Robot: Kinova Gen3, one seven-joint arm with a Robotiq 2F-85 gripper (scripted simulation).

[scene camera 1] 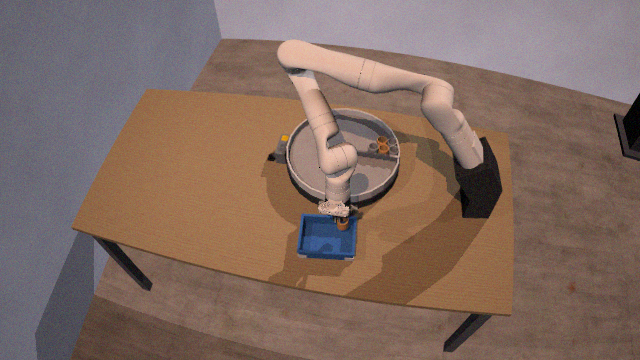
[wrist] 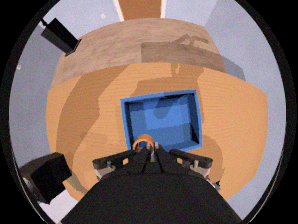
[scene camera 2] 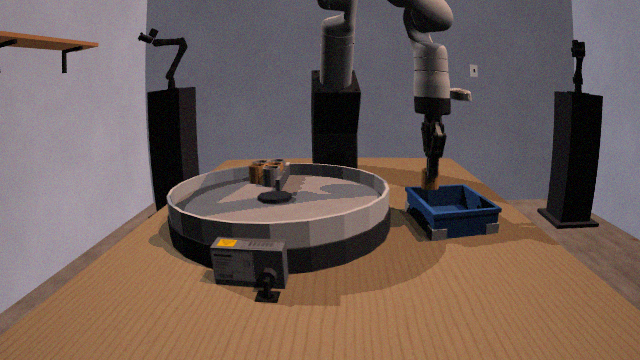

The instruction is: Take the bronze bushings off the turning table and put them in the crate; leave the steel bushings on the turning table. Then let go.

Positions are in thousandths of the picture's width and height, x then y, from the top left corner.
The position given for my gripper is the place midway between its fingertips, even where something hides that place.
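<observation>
You'd find my gripper in scene camera 2 (scene camera 2: 676, 493), and it's in the wrist view too (wrist: 512, 654). There's also a blue crate, which I can see in scene camera 2 (scene camera 2: 726, 610), in scene camera 1 (scene camera 1: 498, 651) and in the wrist view (wrist: 582, 533).
</observation>
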